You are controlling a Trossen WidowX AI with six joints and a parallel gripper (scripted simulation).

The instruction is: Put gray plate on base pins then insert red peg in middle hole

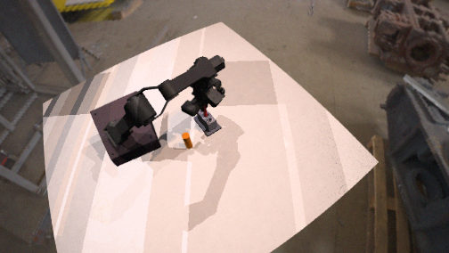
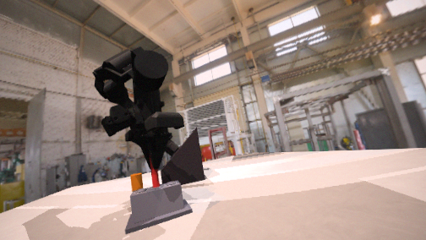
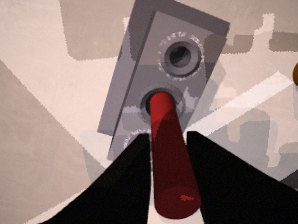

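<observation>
The red peg is 20 mm below my gripper tip. The rest, counted from my gripper tip: orange cylinder 120 mm behind, 50 mm to the right, 60 mm below; then base 90 mm below; then gray plate 50 mm below.
</observation>
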